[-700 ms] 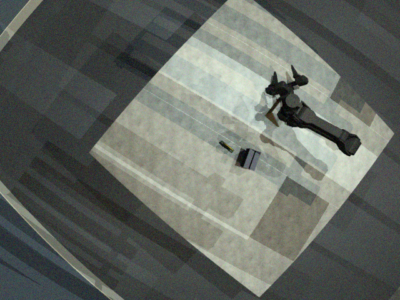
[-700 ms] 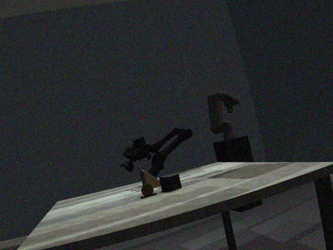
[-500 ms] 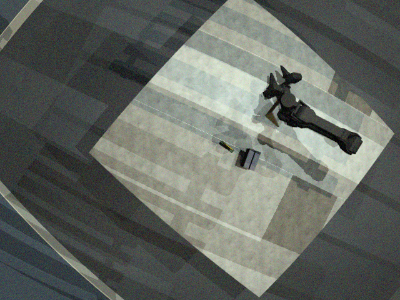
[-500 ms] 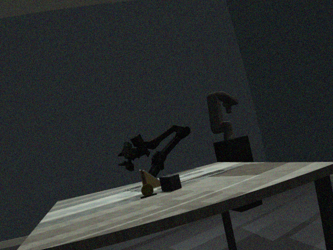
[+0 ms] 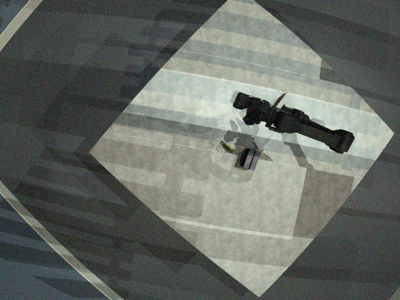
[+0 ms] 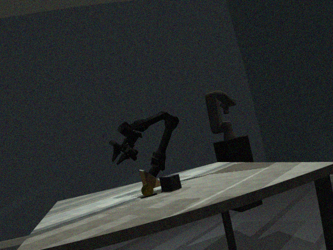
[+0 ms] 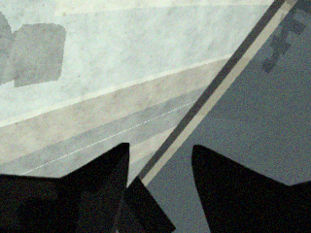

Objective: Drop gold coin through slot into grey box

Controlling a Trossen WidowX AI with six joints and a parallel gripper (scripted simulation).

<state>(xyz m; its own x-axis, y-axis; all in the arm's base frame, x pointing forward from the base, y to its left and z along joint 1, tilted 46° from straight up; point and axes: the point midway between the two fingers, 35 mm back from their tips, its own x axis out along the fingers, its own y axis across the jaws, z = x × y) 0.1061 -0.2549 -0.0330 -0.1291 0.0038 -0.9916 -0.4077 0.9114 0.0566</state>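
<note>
My gripper tip is 20 cm short of the gold coin, 10 cm to the right of it and 17 cm above it.
</note>
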